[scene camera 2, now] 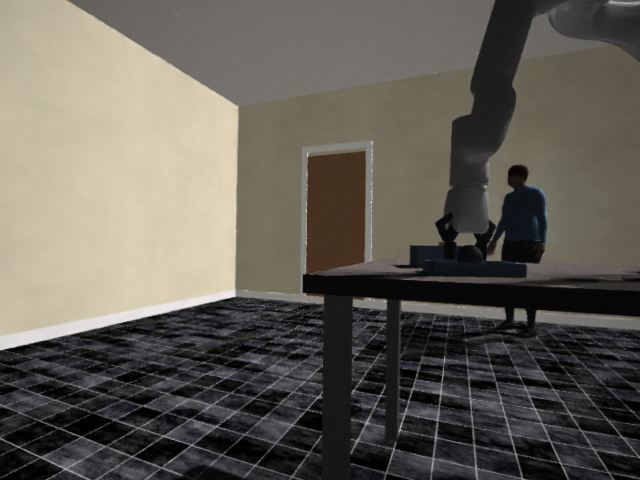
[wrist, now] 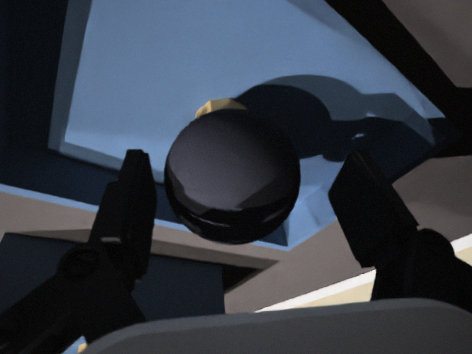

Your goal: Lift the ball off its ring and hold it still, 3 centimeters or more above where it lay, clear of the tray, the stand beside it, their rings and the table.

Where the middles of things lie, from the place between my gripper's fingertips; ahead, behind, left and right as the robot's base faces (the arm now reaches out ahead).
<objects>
The blue tray (scene camera 2: 435, 267) lies 2 cm below my hand and 1 cm behind it. From my hand the other things lie so: dark ball (wrist: 232, 176): 1 cm behind, 1 cm above.
</objects>
